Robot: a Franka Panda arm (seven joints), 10 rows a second.
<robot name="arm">
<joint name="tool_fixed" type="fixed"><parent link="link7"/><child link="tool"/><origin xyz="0 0 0.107" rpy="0 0 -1.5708"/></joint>
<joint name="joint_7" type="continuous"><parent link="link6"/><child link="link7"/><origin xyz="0.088 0 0" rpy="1.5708 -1.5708 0"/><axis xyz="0 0 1"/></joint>
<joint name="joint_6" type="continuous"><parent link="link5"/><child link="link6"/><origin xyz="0 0 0" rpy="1.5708 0 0"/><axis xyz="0 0 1"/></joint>
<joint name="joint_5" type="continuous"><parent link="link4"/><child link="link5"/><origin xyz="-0.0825 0.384 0" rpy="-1.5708 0 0"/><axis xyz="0 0 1"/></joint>
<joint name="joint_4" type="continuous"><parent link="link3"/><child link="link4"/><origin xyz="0 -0.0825 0" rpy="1.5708 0 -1.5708"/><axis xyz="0 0 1"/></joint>
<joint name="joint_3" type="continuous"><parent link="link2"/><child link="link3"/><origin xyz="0 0.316 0" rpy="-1.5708 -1.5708 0"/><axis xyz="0 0 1"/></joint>
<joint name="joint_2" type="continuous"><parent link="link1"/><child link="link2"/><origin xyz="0 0 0" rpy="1.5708 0 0"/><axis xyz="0 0 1"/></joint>
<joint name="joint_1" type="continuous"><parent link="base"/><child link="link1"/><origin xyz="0 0 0.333" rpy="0 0 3.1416"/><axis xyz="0 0 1"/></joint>
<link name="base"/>
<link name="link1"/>
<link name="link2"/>
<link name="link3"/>
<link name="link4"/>
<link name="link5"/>
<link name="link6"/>
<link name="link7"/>
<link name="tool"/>
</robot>
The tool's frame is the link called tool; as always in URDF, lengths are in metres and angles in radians. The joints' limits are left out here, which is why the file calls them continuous.
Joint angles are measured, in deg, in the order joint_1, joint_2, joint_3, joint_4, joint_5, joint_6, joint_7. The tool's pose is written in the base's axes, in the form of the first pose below.
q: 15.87, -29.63, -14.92, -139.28, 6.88, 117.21, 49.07
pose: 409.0 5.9 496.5 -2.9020 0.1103 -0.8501
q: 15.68, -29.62, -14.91, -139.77, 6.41, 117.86, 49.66
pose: 408.8 4.4 493.3 -2.9060 0.1045 -0.8624
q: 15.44, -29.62, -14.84, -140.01, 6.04, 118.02, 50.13
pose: 408.3 3.0 491.5 -2.9118 0.1017 -0.8718
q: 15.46, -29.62, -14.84, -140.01, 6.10, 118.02, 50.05
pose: 408.3 3.2 491.5 -2.9111 0.1022 -0.8704
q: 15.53, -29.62, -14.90, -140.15, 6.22, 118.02, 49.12
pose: 408.0 3.5 490.3 -2.9100 0.1020 -0.8547
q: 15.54, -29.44, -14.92, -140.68, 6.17, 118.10, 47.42
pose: 407.1 4.0 484.7 -2.9164 0.1011 -0.8256
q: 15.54, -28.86, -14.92, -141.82, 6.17, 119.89, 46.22
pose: 408.1 4.8 474.1 -2.9162 0.0932 -0.8097
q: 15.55, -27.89, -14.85, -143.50, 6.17, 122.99, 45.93
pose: 410.0 6.3 458.7 -2.9148 0.0821 -0.8116
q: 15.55, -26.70, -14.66, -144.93, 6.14, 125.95, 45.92
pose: 412.2 8.3 443.7 -2.9165 0.0712 -0.8164
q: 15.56, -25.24, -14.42, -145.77, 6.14, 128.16, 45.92
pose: 415.2 10.7 430.5 -2.9237 0.0647 -0.8191
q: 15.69, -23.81, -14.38, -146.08, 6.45, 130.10, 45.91
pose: 419.4 12.2 421.2 -2.9234 0.0601 -0.8249
